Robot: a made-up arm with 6 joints.
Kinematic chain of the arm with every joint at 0, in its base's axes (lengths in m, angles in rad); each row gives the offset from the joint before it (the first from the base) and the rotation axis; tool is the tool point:
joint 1: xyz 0 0 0.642 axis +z
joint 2: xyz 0.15 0 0 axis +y
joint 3: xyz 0 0 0.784 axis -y
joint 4: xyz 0 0 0.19 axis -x
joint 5: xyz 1.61 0 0 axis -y
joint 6: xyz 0.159 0 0 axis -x
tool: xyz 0 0 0
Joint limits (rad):
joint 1: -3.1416..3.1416
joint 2: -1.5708..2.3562
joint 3: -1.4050..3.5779
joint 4: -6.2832..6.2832
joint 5: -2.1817..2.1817
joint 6: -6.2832..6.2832
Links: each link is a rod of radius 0.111 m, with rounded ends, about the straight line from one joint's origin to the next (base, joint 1, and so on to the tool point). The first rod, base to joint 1, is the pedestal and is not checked.
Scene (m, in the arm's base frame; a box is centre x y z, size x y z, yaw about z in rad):
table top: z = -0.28
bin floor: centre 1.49 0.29 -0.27 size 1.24 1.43 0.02 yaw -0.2
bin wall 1: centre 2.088 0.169 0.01 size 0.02 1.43 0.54 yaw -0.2
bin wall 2: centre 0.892 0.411 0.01 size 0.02 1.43 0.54 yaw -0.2
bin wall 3: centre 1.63 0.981 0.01 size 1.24 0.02 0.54 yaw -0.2
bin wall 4: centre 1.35 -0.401 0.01 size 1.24 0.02 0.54 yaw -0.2
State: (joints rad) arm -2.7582 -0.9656 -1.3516 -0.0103 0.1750 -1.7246
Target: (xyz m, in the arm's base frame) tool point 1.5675 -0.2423 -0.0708
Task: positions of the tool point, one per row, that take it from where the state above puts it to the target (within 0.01 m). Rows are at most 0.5 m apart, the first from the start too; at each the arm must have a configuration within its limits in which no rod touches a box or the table.
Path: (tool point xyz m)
1: -0.9804 -0.7809 0.6352
2: -0.7358 -1.0555 0.6419
3: -0.4153 -1.2563 0.6448
4: -0.0406 -1.3619 0.6429
5: 0.3605 -1.3573 0.6366
6: 0.7558 -1.2352 0.6252
7: 1.1106 -0.9983 0.6086
8: 1.3911 -0.6596 0.5866
9: 1.5675 -0.2423 0.5590
10: 1.5974 -0.2469 0.3613
11: 1.5986 -0.2471 0.1497
12: 1.5675 -0.2423 -0.0708

